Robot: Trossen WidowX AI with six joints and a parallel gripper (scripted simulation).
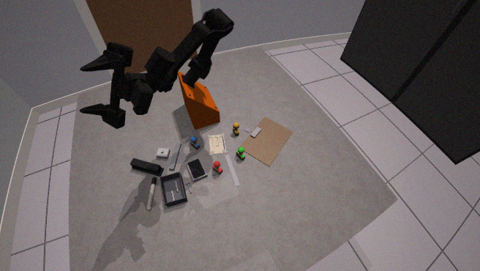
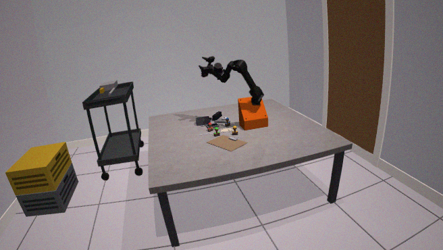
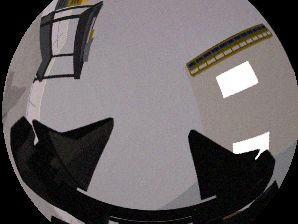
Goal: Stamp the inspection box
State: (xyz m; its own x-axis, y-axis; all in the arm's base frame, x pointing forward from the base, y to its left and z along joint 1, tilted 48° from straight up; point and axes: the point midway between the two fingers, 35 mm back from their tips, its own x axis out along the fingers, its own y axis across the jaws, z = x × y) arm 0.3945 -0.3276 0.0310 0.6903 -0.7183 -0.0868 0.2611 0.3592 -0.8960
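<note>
My gripper tip is 50 mm past the green-knobbed stamp, 360 mm to the right of it and 490 mm above it. Also, from my gripper tip: grey tray 30 mm ahead, 70 mm to the left, 500 mm below; white marker 20 mm to the right, 500 mm below; black block 100 mm behind, 30 mm to the right, 490 mm below.
</note>
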